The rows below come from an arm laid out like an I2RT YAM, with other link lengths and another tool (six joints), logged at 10 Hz.
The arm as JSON. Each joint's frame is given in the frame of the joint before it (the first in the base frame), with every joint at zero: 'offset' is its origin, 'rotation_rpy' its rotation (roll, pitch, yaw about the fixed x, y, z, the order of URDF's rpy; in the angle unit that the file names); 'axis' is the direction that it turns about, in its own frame. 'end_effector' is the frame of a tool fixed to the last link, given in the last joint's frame.
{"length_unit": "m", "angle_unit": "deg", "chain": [
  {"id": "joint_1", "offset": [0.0, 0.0, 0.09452], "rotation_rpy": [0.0, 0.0, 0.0], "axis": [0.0, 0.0, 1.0]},
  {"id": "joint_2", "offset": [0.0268, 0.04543, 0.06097], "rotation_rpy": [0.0, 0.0, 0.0], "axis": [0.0, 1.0, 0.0]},
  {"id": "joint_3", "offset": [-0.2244, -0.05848, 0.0], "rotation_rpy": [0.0, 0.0, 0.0], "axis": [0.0, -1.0, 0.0]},
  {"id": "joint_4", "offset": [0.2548, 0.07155, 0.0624], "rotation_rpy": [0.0, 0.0, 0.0], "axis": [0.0, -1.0, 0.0]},
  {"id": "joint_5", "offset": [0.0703, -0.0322, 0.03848], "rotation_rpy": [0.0, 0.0, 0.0], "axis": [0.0, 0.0, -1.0]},
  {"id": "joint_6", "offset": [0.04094, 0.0, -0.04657], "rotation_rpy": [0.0, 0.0, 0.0], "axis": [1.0, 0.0, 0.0]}
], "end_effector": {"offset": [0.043, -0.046, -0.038], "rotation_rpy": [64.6, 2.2, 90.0]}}
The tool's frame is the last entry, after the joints.
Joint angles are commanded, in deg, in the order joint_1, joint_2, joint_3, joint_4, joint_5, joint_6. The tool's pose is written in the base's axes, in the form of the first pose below.
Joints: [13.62 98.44 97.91 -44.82 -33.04 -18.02]
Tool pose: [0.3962 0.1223 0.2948], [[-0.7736 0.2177 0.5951], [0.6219 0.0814 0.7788], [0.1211 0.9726 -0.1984]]
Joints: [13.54 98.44 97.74 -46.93 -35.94 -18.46]
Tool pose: [0.3901 0.1253 0.2905], [[-0.7906 0.2555 0.5564], [0.5888 0.0680 0.8054], [0.1680 0.9644 -0.2042]]
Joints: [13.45 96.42 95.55 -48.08 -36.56 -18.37]
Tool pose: [0.3792 0.1232 0.2887], [[-0.7888 0.2796 0.5473], [0.5846 0.0663 0.8086], [0.1898 0.9578 -0.2158]]
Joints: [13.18 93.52 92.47 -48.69 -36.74 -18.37]
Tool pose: [0.3669 0.1187 0.2876], [[-0.7845 0.2932 0.5464], [0.5868 0.0664 0.8070], [0.2003 0.9538 -0.2241]]
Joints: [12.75 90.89 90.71 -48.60 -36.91 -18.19]
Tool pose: [0.3590 0.1143 0.2933], [[-0.7828 0.2806 0.5554], [0.5913 0.0574 0.8044], [0.1938 0.9581 -0.2108]]
